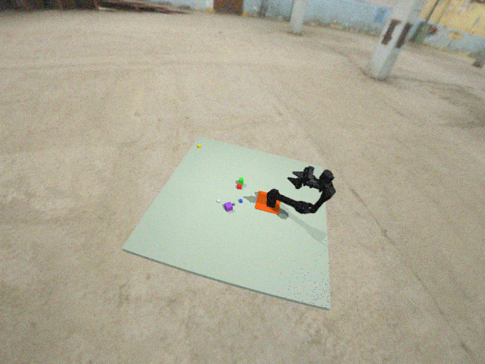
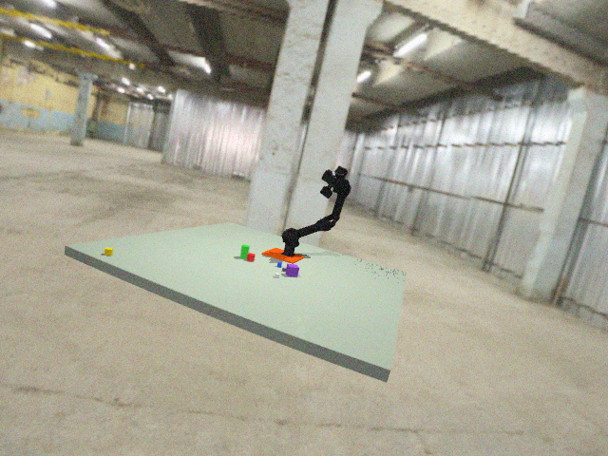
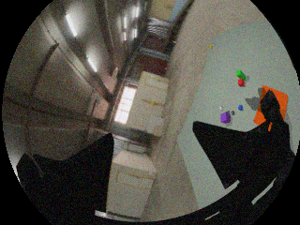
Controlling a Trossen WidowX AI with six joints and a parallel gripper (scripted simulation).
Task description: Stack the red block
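The red block lies 280 mm ahead of my gripper tip, 260 mm to the right of it and 450 mm below it. The rest, counted from my gripper tip: small white cube: 420 mm ahead, 80 mm to the right, 450 mm below; purple cube: 330 mm ahead, 40 mm to the right, 440 mm below; small blue cube: 250 mm ahead, 120 mm to the right, 450 mm below.
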